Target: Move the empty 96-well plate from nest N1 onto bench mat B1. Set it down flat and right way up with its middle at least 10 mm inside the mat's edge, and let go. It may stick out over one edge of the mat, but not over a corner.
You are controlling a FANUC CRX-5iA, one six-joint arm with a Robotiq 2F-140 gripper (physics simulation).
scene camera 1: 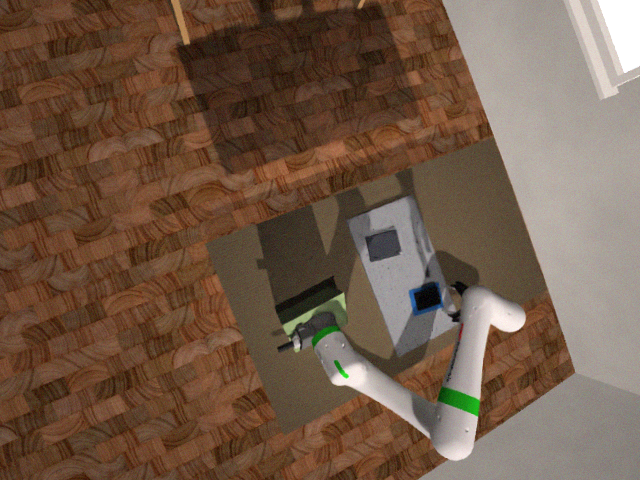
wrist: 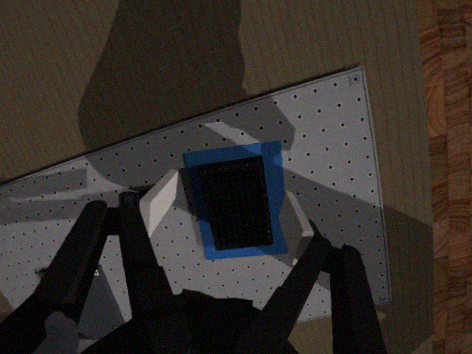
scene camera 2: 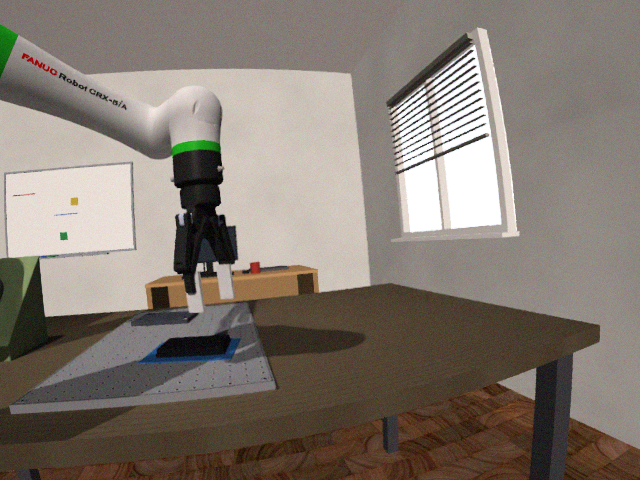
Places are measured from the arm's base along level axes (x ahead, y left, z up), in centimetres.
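Pixels of known places: gripper, fingertip midpoint: [scene camera 1: 446,298] [wrist: 229,194] [scene camera 2: 213,304]; arm's base, link origin: [scene camera 1: 318,323].
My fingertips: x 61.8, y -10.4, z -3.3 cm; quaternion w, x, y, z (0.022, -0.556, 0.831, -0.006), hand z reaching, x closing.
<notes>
Ahead of a thing's pixels: the offset from my fingertips to its top centre. Level surfaces: height alone.
The black 96-well plate @(dx -4.8, dy +0.5, dz -7.0 cm) [scene camera 1: 428,298] [scene camera 2: 190,346] [wrist: 237,205] lies flat on the blue bench mat B1 [scene camera 1: 414,304] [scene camera 2: 233,351] [wrist: 277,200]. In the wrist view its outline is within the mat, with blue showing around it. The wells face up; they look dark. My gripper [scene camera 1: 455,301] [scene camera 2: 210,295] [wrist: 229,194] is open and empty above the plate, its pale pads apart from it on either side in the wrist view. Nest N1, a dark grey block @(dx -19.5, dy +31.7, dz -7.2 cm) [scene camera 1: 383,245] [scene camera 2: 157,319] [wrist: 101,307], stands at the other end of the board, with no plate on it.
Mat and nest are on a grey perforated board @(dz -8.7 cm) [scene camera 1: 390,291] [scene camera 2: 227,377] [wrist: 340,160] on the brown table @(dz -9.9 cm) [scene camera 1: 465,206] [scene camera 2: 413,341]. A green device [scene camera 1: 315,312] [scene camera 2: 23,304] stands beside the board, near the arm's elbow in scene view 1.
</notes>
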